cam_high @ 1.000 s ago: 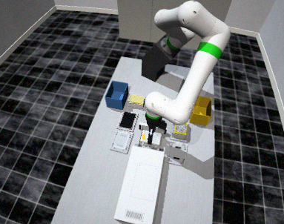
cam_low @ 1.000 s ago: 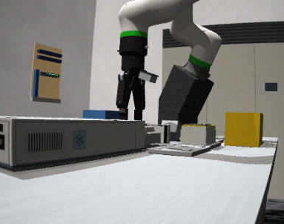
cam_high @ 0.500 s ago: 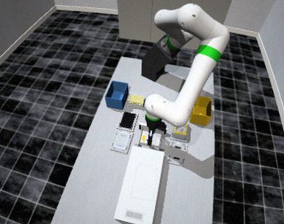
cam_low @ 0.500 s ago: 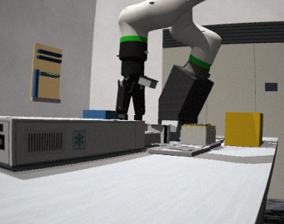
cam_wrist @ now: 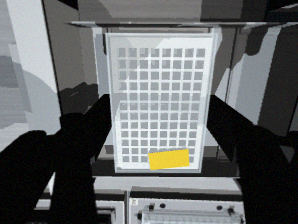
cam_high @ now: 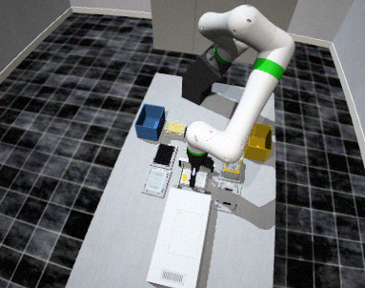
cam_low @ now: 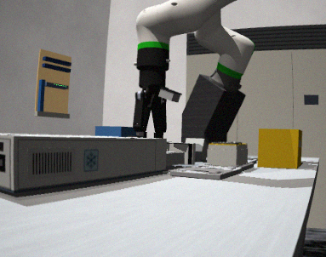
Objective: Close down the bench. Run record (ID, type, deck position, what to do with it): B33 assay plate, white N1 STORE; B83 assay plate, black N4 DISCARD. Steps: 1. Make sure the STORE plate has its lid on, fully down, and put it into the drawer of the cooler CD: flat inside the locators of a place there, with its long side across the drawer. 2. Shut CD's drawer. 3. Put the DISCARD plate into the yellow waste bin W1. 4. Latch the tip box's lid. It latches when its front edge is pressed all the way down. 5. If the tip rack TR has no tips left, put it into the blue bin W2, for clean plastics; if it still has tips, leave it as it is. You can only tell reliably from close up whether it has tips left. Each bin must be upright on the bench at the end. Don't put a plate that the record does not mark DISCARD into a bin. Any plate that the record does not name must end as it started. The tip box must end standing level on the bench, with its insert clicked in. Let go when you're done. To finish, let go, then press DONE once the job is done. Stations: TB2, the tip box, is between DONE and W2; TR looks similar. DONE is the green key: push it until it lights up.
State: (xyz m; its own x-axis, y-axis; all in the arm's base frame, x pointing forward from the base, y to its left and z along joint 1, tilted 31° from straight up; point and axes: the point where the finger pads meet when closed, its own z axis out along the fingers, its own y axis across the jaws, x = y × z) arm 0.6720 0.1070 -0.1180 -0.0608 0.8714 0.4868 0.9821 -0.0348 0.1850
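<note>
My hand is 2 cm above the clear plate lid. The rest, counted from my hand: cooler CD: 18 cm ahead, 2 cm below, 1 cm to the left; cooler drawer: 4 cm ahead, 2 cm below; white plate: 2 cm below.
</note>
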